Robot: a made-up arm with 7 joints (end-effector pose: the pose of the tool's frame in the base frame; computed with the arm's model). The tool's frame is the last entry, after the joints.
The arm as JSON. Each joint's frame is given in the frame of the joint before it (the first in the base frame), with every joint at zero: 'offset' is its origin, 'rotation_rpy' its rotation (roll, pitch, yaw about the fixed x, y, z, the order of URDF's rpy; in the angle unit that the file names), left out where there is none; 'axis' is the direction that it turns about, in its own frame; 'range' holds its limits. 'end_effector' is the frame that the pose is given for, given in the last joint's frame.
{
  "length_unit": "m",
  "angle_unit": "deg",
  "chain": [
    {
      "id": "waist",
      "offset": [
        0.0,
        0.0,
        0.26
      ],
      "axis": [
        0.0,
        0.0,
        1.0
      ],
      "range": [
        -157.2,
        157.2
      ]
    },
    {
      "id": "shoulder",
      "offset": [
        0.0,
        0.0,
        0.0
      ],
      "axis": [
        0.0,
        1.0,
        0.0
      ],
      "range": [
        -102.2,
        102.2
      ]
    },
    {
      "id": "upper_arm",
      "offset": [
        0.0,
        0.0,
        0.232
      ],
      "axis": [
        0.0,
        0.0,
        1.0
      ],
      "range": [
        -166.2,
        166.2
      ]
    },
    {
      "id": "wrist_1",
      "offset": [
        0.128,
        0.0,
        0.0
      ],
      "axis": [
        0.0,
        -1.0,
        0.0
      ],
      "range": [
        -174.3,
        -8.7
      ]
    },
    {
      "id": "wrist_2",
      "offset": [
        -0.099,
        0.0,
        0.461
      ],
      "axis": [
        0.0,
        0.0,
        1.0
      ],
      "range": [
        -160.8,
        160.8
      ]
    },
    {
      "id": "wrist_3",
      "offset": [
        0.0,
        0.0,
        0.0
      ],
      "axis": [
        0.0,
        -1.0,
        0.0
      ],
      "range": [
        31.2,
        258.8
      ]
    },
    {
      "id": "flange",
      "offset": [
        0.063,
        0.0,
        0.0
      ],
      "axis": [
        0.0,
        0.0,
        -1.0
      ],
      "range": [
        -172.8,
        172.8
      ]
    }
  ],
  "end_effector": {
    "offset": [
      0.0,
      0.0,
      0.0
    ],
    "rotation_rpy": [
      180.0,
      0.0,
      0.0
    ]
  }
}
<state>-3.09 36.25 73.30 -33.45 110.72 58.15 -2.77</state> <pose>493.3 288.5 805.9 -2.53 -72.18 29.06</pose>
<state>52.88 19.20 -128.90 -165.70 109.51 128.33 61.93</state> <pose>5.9 -388.9 111.1 55.26 115.15 -2.56</pose>
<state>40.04 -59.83 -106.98 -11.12 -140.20 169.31 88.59</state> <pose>-360.3 -528.6 604.9 12.45 -69.05 53.79</pose>
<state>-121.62 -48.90 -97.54 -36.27 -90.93 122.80 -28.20</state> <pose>-18.9 644.8 713.8 -60.90 -130.21 -97.45</pose>
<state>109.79 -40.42 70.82 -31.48 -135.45 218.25 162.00</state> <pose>-151.2 -433.6 777.3 48.70 -58.89 7.69</pose>
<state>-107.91 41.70 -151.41 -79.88 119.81 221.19 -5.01</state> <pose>-172.7 169.2 865.1 -52.66 27.89 3.66</pose>
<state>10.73 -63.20 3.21 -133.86 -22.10 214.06 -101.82</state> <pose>189.9 86.5 757.1 2.45 44.14 71.59</pose>
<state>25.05 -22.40 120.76 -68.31 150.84 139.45 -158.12</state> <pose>-604.9 274.2 591.1 22.89 -52.86 -30.72</pose>
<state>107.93 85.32 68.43 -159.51 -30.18 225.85 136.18</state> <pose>-332.8 -211.5 124.3 100.83 12.39 -81.06</pose>
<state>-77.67 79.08 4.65 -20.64 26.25 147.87 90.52</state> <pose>153.3 -749.0 238.2 6.76 137.64 -56.01</pose>
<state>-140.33 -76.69 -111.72 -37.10 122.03 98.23 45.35</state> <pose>337.7 721.2 283.0 4.94 13.88 118.97</pose>
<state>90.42 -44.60 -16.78 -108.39 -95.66 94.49 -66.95</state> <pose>182.3 337.1 816.2 46.60 84.01 28.85</pose>
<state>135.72 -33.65 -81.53 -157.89 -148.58 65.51 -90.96</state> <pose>191.5 417.6 119.5 -26.17 66.42 -41.43</pose>
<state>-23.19 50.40 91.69 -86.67 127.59 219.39 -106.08</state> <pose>458.5 396.7 450.2 -127.61 8.63 -24.77</pose>
